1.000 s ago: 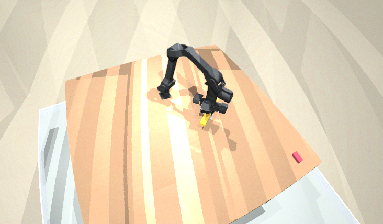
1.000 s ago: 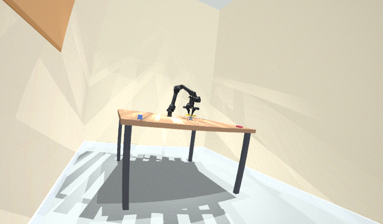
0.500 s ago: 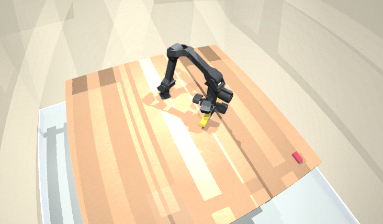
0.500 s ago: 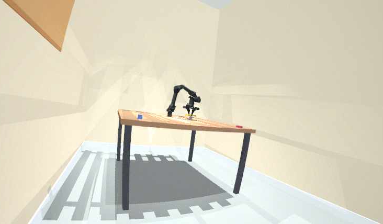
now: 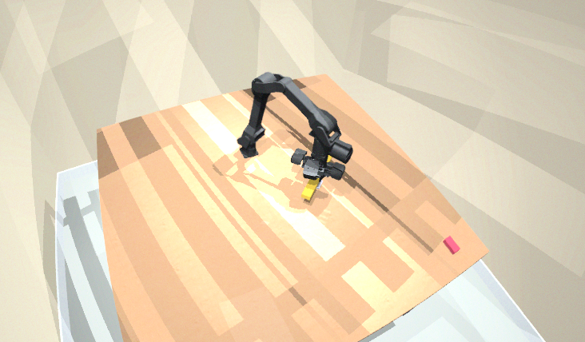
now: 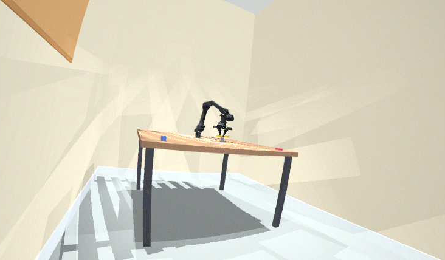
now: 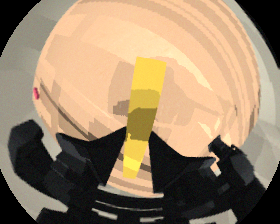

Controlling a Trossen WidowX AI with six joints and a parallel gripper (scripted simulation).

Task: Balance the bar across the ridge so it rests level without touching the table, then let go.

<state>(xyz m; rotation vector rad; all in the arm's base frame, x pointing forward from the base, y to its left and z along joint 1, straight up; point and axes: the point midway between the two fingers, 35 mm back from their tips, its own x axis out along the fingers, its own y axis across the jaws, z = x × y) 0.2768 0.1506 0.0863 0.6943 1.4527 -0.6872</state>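
The yellow bar is 2 cm to the left of my gripper tip and 2 cm behind it. Round my gripper tip: blue block 65 cm to the right, 46 cm ahead, 4 cm below.
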